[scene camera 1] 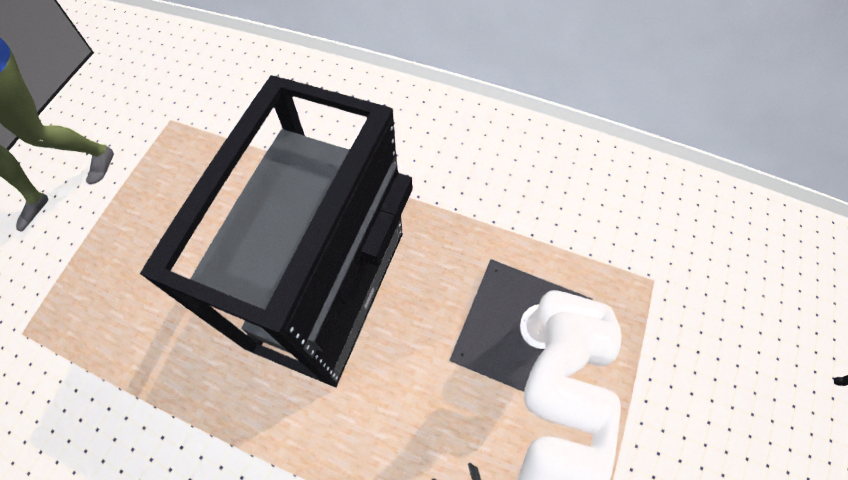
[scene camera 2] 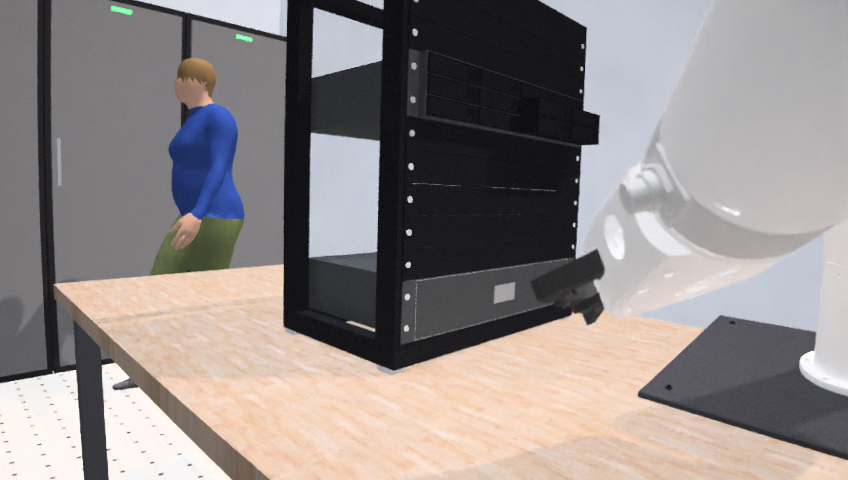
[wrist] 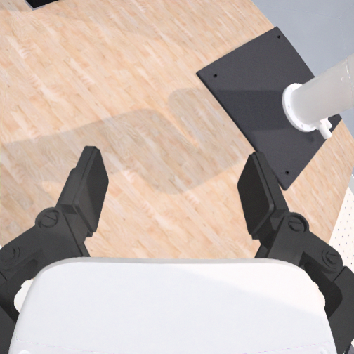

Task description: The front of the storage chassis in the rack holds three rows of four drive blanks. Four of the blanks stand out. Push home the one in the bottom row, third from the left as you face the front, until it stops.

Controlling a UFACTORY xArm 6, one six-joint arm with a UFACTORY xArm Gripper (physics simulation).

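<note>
The storage chassis [scene camera 1: 267, 217] [scene camera 2: 417, 89] sits high in the black rack, with dark drive blanks across its front. Dark blanks stand out at the right of the front: a block [scene camera 1: 377, 234] [scene camera 2: 531, 115] in the third column and another block [scene camera 1: 401, 193] [scene camera 2: 586, 127] at the far right. They reach down to the bottom row, but the dark rendering hides the seams between rows. My gripper [wrist: 174, 165] is open, with nothing between its fingers. It is away from the rack, above the table; parts of its dark fingers show at the bottom edge of scene camera 1.
The black rack [scene camera 1: 300, 261] [scene camera 2: 392, 196] stands on the wooden table [scene camera 1: 416, 333] [scene camera 2: 476, 404] [wrist: 125, 65]. A grey unit [scene camera 2: 455, 303] fills its bottom. The arm's dark base plate [scene camera 1: 482, 321] [scene camera 2: 702, 368] [wrist: 240, 85] lies before the rack. A person [scene camera 2: 205, 160] stands behind the table.
</note>
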